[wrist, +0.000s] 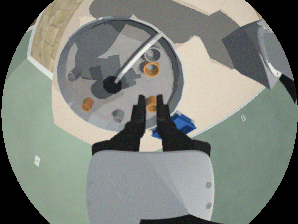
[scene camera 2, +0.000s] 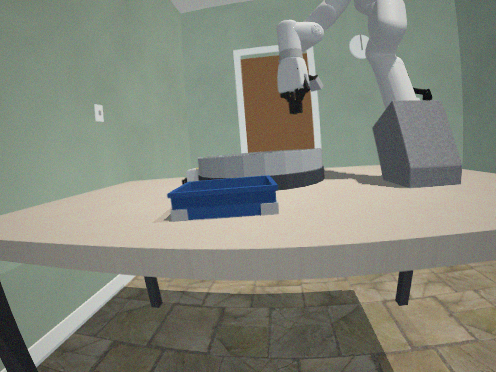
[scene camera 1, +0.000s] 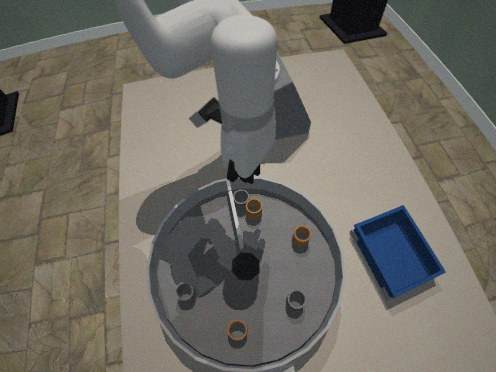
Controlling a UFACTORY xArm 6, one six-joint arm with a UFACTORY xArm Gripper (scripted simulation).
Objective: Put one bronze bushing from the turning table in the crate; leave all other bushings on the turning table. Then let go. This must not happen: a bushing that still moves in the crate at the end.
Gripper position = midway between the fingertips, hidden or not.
Note:
In view: my gripper (scene camera 1: 249, 175), a blue crate (scene camera 1: 408, 260) and a grey turning table (scene camera 1: 251, 284).
My gripper shows as well in the wrist view (wrist: 151, 102) and in scene camera 2 (scene camera 2: 296, 113). The blue crate also shows in scene camera 2 (scene camera 2: 247, 196). The grey turning table shows as well in the wrist view (wrist: 102, 52).

